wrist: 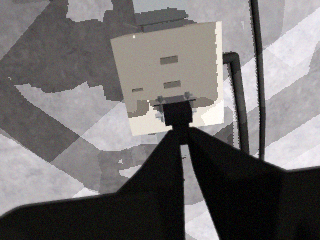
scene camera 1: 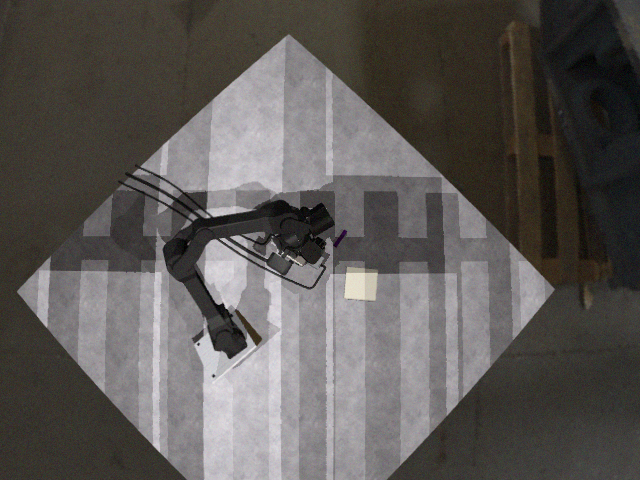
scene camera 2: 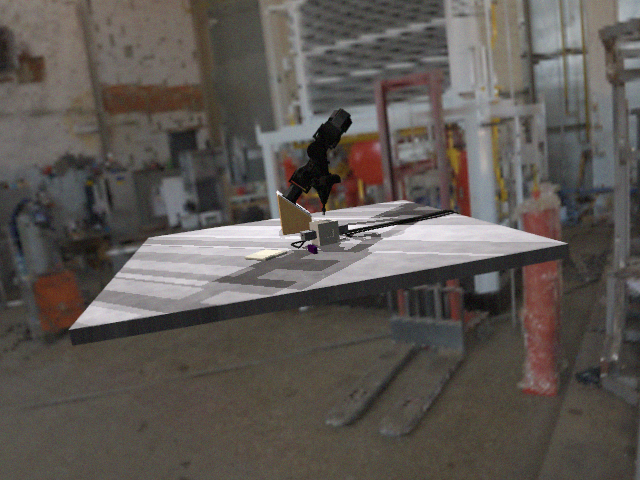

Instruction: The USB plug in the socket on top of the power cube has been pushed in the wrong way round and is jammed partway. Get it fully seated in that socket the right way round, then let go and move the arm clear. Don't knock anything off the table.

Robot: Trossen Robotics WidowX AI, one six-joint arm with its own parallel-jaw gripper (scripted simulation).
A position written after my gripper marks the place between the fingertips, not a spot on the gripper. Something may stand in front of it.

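Observation:
In scene camera 1 I see my gripper (scene camera 1: 294, 244) and a cream flat pad (scene camera 1: 360, 283). Scene camera 2 shows my gripper (scene camera 2: 324, 204) too, along with a beige power cube (scene camera 2: 327, 232). In the wrist view, my gripper (wrist: 182, 136) carries a dark USB plug (wrist: 177, 112), and the beige power cube (wrist: 169, 62) can be seen there as well. The cream flat pad is out of frame in the wrist view.

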